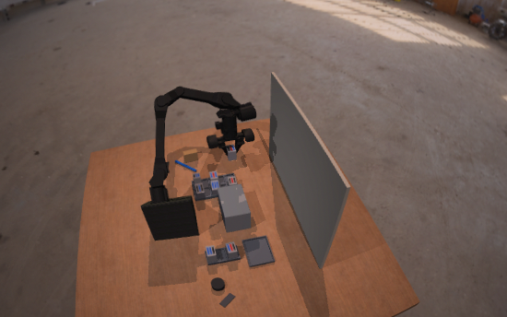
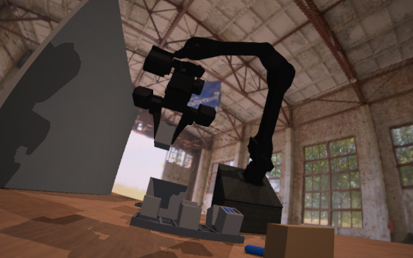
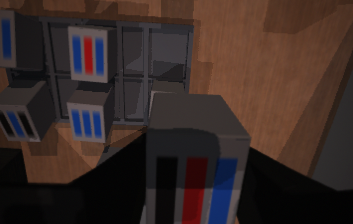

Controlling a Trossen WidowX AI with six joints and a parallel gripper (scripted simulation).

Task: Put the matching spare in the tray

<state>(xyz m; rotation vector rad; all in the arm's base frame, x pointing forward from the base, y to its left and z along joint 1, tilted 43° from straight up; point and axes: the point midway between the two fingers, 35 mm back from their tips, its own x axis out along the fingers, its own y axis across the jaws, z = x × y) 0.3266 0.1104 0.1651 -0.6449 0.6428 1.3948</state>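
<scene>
Now: the dark tray 390 mm to the right of my gripper tip, 160 mm below it and 10 mm behind it. From my gripper tip the other things lie so: spare 130 mm below, 80 mm behind, 20 mm to the left; then tall grey panel 210 mm ahead, 200 mm to the right, 60 mm above; then grey mounted unit 180 mm to the right, 120 mm below, 40 mm behind.
</scene>
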